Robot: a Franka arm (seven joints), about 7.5 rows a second.
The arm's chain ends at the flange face. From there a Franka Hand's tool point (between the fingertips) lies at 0.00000 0.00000 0.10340 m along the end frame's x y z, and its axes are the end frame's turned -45 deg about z.
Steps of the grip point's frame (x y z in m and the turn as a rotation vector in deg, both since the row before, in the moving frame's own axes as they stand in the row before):
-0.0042 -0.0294 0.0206 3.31 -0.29 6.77
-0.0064 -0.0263 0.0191 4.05 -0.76 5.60
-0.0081 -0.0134 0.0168 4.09 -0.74 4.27
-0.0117 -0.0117 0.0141 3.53 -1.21 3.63
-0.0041 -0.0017 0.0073 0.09 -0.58 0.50
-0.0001 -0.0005 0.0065 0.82 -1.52 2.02
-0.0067 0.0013 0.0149 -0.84 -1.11 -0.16
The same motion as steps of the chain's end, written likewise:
-0.0194 -0.0137 0.0208 2.14 -2.55 6.77
-0.0172 -0.0096 0.0194 2.33 -3.40 5.60
-0.0092 0.0007 0.0171 2.37 -3.42 4.27
-0.0106 0.0031 0.0143 1.64 -3.35 3.63
-0.0032 0.0011 0.0073 -0.35 -0.47 0.50
0.0026 -0.0011 0.0065 -0.49 -1.65 2.02
-0.0035 0.0032 0.0149 -1.38 -0.19 -0.16

